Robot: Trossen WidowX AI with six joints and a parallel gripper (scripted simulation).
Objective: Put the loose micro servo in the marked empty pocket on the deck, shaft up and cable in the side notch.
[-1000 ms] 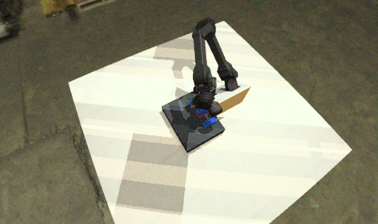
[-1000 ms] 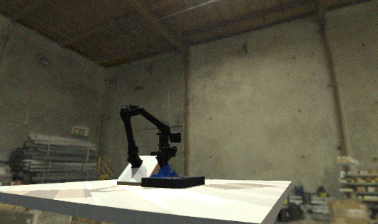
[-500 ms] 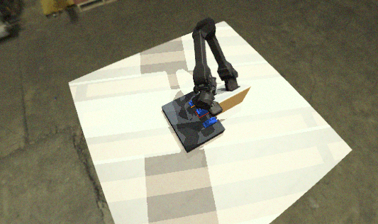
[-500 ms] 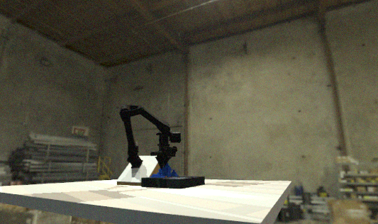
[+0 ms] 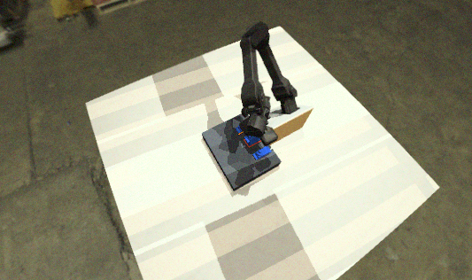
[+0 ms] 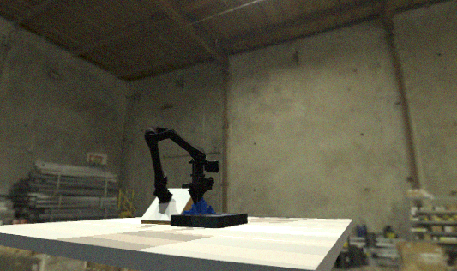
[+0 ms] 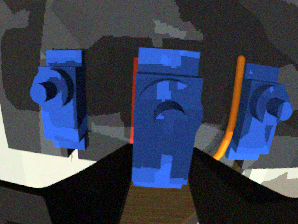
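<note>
The dark deck lies 120 mm ahead of my gripper tip, 10 mm to the right of it and 70 mm below it.
</note>
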